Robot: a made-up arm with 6 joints.
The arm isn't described. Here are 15 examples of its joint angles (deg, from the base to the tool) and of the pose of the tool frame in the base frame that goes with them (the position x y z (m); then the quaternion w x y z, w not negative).
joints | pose
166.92 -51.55 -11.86 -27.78 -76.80 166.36 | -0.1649 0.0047 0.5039 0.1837 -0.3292 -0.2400 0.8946
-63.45 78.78 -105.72 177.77 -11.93 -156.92 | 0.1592 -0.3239 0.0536 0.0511 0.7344 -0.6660 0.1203
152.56 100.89 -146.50 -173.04 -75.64 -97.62 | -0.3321 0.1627 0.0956 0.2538 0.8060 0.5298 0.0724
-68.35 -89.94 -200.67 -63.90 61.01 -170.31 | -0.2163 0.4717 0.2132 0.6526 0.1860 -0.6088 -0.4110
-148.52 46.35 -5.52 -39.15 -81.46 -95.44 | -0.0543 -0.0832 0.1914 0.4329 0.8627 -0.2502 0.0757
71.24 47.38 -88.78 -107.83 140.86 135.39 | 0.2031 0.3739 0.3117 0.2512 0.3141 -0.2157 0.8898
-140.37 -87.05 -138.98 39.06 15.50 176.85 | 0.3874 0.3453 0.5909 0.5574 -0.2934 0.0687 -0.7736
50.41 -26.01 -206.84 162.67 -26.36 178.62 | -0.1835 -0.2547 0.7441 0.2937 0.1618 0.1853 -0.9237
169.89 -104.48 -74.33 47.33 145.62 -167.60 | 0.1964 -0.0903 0.6131 0.1278 0.9355 0.2035 -0.2591
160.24 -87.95 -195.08 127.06 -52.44 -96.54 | 0.4676 -0.1022 0.3132 0.7374 0.0293 0.5789 0.3467
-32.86 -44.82 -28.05 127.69 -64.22 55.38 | 0.1018 -0.1371 0.4575 0.1465 0.5074 0.7548 -0.3891
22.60 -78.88 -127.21 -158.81 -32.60 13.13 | -0.3089 -0.0999 0.7165 0.8849 -0.0944 0.0482 0.4536
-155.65 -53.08 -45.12 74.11 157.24 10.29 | -0.0761 -0.1061 0.5862 0.5173 -0.4509 0.6441 -0.3380
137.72 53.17 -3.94 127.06 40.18 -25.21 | 0.0417 -0.0408 0.1477 0.3000 0.9295 0.1808 -0.1155
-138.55 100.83 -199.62 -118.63 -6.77 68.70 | -0.3603 -0.3824 0.3756 0.7399 0.5078 -0.4407 -0.0210
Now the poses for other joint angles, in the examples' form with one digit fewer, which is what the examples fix.
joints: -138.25 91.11 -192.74 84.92 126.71 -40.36
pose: -0.301 -0.372 0.433 0.168 -0.681 0.362 -0.614
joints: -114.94 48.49 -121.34 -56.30 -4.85 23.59
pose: -0.185 -0.503 0.445 0.580 0.609 -0.504 0.198
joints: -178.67 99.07 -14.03 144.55 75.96 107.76
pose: 0.159 -0.024 0.152 0.113 0.609 -0.730 0.288
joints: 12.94 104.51 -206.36 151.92 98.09 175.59
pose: 0.460 0.138 0.462 0.063 0.203 -0.214 -0.953
